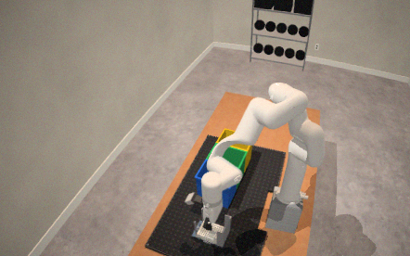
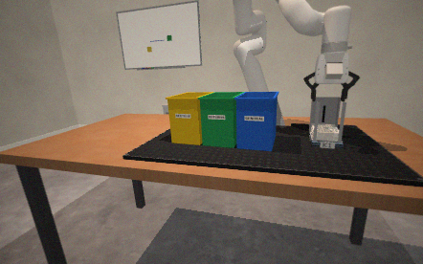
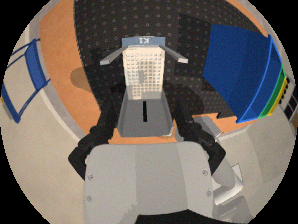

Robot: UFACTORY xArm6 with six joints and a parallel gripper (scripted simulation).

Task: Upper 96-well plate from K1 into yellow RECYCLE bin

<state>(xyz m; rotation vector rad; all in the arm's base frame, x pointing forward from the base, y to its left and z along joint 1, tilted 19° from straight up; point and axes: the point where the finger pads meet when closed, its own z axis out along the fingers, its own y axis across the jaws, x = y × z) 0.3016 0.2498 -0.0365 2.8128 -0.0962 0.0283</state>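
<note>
Now: hand 120 mm above the white 96-well plate. From my hand the other things lie so: yellow bin (500 mm to the right, 70 mm below, 40 mm ahead); then blue bin (240 mm to the right, 70 mm below, 60 mm ahead); then green bin (370 mm to the right, 70 mm below, 50 mm ahead).
</note>
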